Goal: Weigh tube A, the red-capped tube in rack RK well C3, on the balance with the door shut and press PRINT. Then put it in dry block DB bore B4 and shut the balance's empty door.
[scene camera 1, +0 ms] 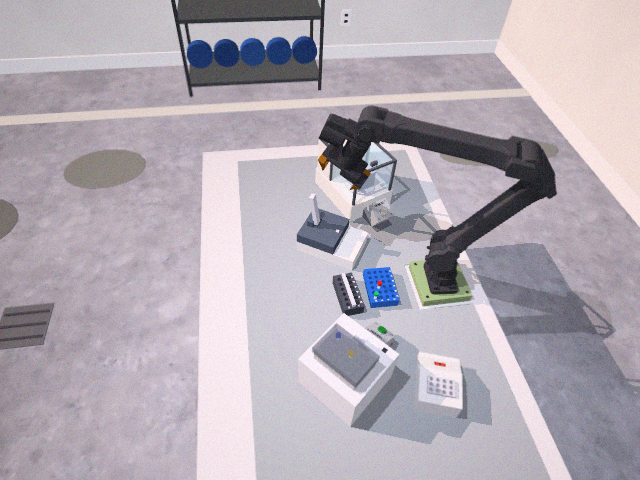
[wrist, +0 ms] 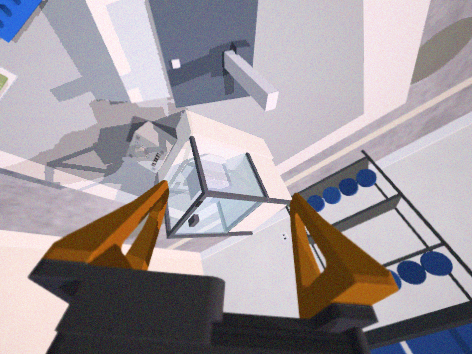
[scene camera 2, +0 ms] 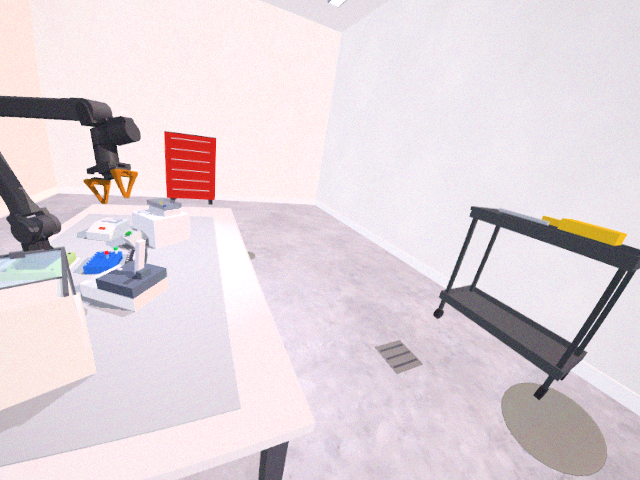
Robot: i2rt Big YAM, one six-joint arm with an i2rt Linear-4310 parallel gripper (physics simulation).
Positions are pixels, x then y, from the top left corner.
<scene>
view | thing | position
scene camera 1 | gripper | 337, 178
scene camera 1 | device with white post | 327, 236
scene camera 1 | white box with grey lid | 347, 366
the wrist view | gripper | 230, 192
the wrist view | balance door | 215, 215
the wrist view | device with white post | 196, 59
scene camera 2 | gripper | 115, 201
</scene>
